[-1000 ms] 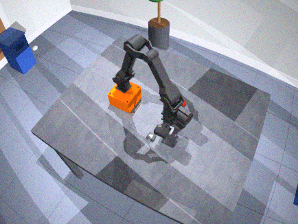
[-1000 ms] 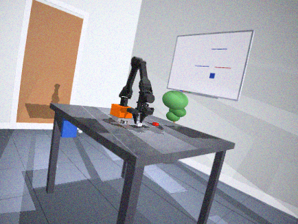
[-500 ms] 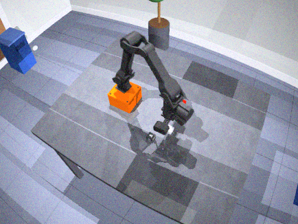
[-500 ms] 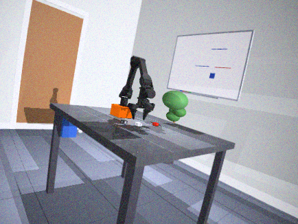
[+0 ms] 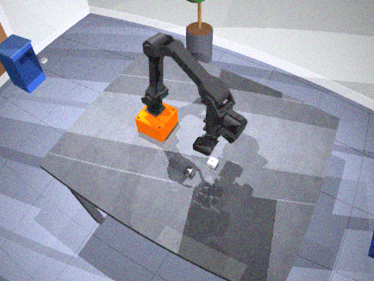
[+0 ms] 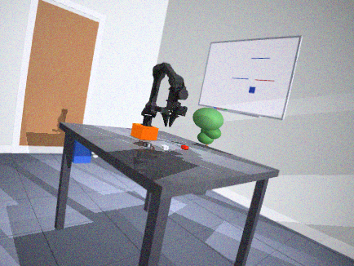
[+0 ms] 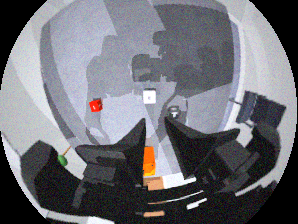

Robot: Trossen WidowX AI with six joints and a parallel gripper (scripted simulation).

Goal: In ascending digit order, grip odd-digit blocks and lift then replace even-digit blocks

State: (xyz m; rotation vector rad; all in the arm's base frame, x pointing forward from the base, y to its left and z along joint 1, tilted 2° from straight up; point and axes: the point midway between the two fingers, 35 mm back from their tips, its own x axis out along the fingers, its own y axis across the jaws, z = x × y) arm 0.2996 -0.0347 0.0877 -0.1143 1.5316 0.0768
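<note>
The dark grey block lies 40 mm behind my gripper tip, 80 mm to the right of it and 120 mm below it. The rest, counted from my gripper tip: white block 10 mm ahead, 120 mm below; red block 30 mm behind, 170 mm to the left, 120 mm below.
</note>
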